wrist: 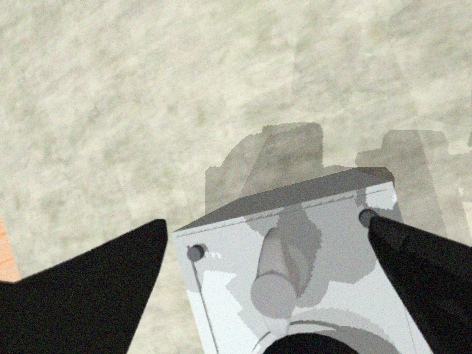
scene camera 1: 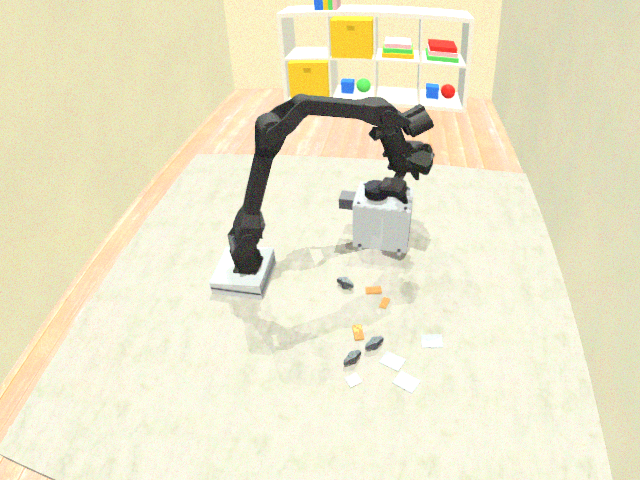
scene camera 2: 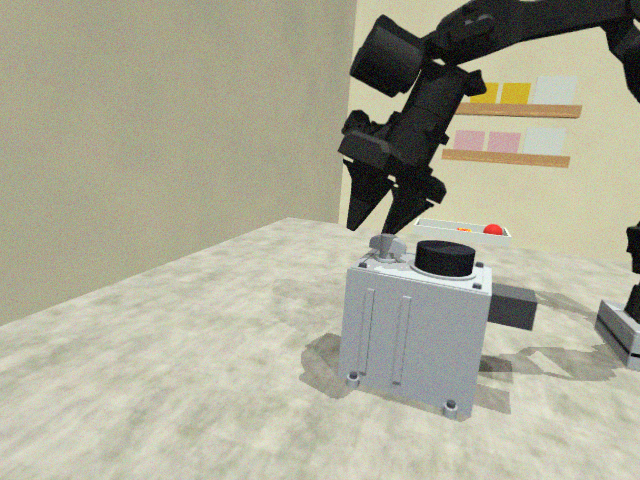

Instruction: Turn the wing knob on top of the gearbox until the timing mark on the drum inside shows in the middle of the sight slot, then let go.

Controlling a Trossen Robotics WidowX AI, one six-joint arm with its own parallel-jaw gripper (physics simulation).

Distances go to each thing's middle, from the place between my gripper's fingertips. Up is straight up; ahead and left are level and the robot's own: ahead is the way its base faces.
The grey wing knob (scene camera 2: pixel 388 244) is 30 mm below my hand, 30 mm behind it and 10 mm to the left of it. Also, from my hand: gearbox (scene camera 2: pixel 415 328) 90 mm behind, 80 mm below, 10 mm to the left.
